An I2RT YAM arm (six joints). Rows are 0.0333 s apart.
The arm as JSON. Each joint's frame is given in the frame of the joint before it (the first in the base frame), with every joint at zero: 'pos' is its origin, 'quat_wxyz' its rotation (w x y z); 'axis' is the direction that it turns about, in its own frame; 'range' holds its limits. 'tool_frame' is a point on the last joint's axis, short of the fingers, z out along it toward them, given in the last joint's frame.
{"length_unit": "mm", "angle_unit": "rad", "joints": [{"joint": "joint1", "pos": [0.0, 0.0, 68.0], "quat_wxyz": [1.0, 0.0, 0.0, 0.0], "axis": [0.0, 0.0, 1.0], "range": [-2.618, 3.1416]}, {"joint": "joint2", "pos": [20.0, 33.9, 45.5], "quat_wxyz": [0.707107, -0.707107, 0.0, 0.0], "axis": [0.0, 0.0, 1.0], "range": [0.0, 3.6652]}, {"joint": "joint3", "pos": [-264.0, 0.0, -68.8], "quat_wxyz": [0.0, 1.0, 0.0, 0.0], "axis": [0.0, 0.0, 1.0], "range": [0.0, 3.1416]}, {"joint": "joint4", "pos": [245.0, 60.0, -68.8], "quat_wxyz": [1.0, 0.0, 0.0, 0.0], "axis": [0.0, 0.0, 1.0], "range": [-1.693, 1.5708]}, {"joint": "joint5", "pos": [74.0, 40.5, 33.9], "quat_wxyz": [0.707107, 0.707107, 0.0, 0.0], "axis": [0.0, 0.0, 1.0], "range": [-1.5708, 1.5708]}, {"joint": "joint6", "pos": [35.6, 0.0, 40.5], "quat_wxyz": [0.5, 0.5, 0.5, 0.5], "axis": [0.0, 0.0, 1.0], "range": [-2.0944, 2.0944]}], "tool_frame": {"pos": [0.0, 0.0, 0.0], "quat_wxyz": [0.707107, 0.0, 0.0, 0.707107]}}
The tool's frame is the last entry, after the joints.
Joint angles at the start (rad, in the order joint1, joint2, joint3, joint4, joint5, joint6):
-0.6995 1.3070 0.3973 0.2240 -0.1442 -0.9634
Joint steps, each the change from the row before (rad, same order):
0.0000 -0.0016 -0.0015 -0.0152 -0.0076 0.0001
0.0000 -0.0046 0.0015 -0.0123 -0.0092 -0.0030
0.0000 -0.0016 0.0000 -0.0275 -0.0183 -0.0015
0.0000 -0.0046 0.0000 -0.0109 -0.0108 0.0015
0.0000 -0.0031 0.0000 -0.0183 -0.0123 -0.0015
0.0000 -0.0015 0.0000 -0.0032 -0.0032 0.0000
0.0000 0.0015 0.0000 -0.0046 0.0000 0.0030
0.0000 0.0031 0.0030 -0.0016 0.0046 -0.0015
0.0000 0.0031 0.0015 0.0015 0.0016 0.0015
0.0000 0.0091 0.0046 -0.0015 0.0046 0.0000
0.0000 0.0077 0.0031 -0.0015 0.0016 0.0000
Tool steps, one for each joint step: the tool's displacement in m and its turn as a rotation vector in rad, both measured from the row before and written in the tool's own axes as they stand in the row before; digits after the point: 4 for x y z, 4 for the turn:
0.0009 0.0018 -0.0003 -0.0166 0.0023 0.0023
-0.0003 0.0004 -0.0007 -0.0103 -0.0041 -0.0020
0.0010 0.0027 -0.0003 -0.0314 -0.0006 0.0029
-0.0001 0.0008 -0.0007 -0.0112 -0.0054 0.0027
0.0005 0.0016 -0.0005 -0.0193 -0.0017 0.0015
0.0000 0.0002 -0.0002 -0.0032 -0.0017 0.0003
0.0004 0.0005 0.0002 -0.0049 0.0034 0.0042
-0.0001 -0.0005 0.0004 0.0012 0.0047 -0.0012
0.0000 -0.0003 0.0004 0.0008 0.0014 0.0015
0.0002 -0.0005 0.0013 -0.0022 0.0071 0.0012
0.0003 -0.0001 0.0011 -0.0040 0.0047 0.0012

